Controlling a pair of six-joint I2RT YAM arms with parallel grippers.
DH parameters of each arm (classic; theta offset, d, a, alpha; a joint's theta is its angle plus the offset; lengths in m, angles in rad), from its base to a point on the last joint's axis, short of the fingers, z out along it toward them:
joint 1: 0 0.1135 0.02 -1.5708
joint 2: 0 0 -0.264 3.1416
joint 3: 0.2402 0 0.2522 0
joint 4: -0.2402 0 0.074 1.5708
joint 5: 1.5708 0 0 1.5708
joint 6: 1.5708 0.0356 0 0
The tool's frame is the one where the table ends.
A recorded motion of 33 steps. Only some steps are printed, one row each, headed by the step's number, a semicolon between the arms.
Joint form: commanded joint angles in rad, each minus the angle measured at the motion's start. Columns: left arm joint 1, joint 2, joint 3, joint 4, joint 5, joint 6; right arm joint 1, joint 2, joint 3, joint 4, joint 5, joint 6.
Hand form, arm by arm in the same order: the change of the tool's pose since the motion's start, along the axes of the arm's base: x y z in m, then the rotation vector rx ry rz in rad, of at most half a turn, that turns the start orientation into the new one. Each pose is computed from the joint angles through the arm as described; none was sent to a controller.
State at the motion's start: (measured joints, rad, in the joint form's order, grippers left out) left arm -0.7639 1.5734 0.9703 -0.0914 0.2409 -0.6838; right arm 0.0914 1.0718 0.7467 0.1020 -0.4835 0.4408
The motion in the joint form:
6: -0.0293 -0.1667 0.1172 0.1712 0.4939 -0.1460; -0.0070 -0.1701 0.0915 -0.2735 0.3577 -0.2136
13: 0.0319 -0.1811 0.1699 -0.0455 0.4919 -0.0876; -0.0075 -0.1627 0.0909 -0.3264 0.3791 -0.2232
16: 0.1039 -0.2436 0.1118 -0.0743 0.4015 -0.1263; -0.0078 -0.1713 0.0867 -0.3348 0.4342 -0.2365
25: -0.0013 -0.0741 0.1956 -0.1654 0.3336 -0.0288; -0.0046 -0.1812 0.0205 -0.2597 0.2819 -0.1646
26: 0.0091 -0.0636 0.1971 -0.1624 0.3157 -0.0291; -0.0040 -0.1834 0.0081 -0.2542 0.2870 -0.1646
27: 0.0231 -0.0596 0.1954 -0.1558 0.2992 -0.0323; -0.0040 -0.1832 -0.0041 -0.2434 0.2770 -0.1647
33: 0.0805 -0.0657 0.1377 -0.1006 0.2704 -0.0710; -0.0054 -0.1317 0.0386 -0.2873 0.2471 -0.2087
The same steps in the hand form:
6: -0.0280 -0.0077 0.1118 -0.5068 -0.0288 -0.4125; -0.0356 -0.0169 0.0389 -0.2747 -0.0771 -0.3074
13: -0.0187 0.0108 0.1137 -0.4105 0.0296 -0.3505; -0.0353 -0.0177 0.0316 -0.3040 -0.0201 -0.3171
16: -0.0132 0.0386 0.1083 -0.3789 0.0334 -0.1784; -0.0371 -0.0199 0.0309 -0.3337 -0.0167 -0.3657
25: -0.0088 -0.0072 0.0771 -0.2232 0.0868 -0.2526; -0.0377 -0.0139 0.0174 -0.2201 -0.0176 -0.2381
26: -0.0040 -0.0061 0.0743 -0.2126 0.0831 -0.2270; -0.0379 -0.0140 0.0139 -0.2225 -0.0128 -0.2419
27: 0.0006 -0.0032 0.0728 -0.2076 0.0764 -0.1981; -0.0377 -0.0136 0.0107 -0.2200 -0.0118 -0.2321
33: 0.0127 0.0133 0.0598 -0.2113 0.0854 -0.0965; -0.0288 -0.0121 0.0114 -0.2593 0.0195 -0.1874

